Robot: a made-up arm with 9 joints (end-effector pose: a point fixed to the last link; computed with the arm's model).
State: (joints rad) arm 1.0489 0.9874 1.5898 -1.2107 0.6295 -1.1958 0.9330 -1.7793 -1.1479
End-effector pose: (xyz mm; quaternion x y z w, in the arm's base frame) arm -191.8 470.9 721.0 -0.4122 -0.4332 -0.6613 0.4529
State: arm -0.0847 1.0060 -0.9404 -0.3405 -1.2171 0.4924 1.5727 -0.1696 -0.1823
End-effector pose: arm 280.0 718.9 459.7 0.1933 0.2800 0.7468 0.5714
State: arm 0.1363 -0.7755 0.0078 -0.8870 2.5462 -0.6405 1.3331 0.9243 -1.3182
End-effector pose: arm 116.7 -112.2 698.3 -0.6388 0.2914 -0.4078 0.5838
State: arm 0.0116 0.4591 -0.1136 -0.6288 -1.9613 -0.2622 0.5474 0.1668 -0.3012
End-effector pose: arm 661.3 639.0 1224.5 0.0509 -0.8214 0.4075 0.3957
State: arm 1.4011 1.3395 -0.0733 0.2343 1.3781 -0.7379 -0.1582 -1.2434 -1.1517
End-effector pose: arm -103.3 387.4 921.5 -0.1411 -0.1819 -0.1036 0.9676
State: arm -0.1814 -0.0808 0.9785 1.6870 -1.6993 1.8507 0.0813 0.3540 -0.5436
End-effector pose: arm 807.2 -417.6 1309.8 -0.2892 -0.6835 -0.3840 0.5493
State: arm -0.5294 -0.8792 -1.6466 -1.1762 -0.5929 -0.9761 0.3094 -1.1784 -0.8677
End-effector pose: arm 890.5 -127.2 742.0 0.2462 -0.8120 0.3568 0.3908
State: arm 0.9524 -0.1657 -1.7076 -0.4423 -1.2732 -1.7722 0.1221 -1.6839 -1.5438
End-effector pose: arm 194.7 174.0 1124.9 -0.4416 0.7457 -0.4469 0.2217
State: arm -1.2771 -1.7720 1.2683 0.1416 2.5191 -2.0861 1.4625 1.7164 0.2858
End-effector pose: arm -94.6 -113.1 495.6 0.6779 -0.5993 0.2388 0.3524
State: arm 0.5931 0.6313 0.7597 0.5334 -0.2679 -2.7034 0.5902 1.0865 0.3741
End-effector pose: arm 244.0 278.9 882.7 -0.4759 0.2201 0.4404 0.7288
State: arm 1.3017 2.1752 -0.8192 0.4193 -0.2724 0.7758 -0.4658 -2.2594 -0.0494
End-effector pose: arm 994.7 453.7 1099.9 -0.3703 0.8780 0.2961 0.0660
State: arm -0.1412 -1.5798 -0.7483 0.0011 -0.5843 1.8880 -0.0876 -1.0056 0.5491
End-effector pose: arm 598.4 -306.7 1006.3 -0.4929 -0.6163 0.3925 0.4724
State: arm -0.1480 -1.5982 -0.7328 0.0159 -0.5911 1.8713 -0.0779 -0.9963 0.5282
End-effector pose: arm 613.5 -318.3 989.1 -0.4651 -0.6223 0.4001 0.4861
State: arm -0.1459 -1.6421 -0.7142 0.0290 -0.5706 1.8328 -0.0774 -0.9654 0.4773
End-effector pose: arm 626.2 -332.2 958.3 -0.4073 -0.6469 0.4103 0.4972
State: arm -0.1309 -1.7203 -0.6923 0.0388 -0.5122 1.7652 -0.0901 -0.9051 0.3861
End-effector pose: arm 633.3 -344.0 911.3 -0.3080 -0.6956 0.4178 0.4967
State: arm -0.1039 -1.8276 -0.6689 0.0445 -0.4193 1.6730 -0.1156 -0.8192 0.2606
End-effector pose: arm 632.2 -346.8 855.0 -0.1729 -0.7597 0.4127 0.4718
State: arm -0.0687 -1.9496 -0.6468 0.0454 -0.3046 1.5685 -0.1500 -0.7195 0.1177
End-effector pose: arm 622.8 -337.2 801.3 -0.0228 -0.8209 0.3897 0.4169
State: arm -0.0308 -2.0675 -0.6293 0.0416 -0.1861 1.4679 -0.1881 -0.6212 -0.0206
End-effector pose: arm 607.7 -319.7 759.3 0.1147 -0.8628 0.3538 0.3423
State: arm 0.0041 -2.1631 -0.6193 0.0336 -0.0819 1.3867 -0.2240 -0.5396 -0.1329
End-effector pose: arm 591.0 -300.8 732.7 0.2171 -0.8823 0.3188 0.2697
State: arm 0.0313 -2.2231 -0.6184 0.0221 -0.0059 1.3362 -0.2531 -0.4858 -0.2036
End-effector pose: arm 576.4 -285.2 721.1 0.2740 -0.8880 0.2977 0.2184
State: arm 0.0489 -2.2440 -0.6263 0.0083 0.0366 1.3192 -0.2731 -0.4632 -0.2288
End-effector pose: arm 565.0 -275.1 722.3 0.2872 -0.8899 0.2957 0.1955
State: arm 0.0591 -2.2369 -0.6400 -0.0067 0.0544 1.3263 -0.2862 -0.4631 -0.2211
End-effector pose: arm 555.9 -269.2 731.5 0.2705 -0.8916 0.3074 0.1934
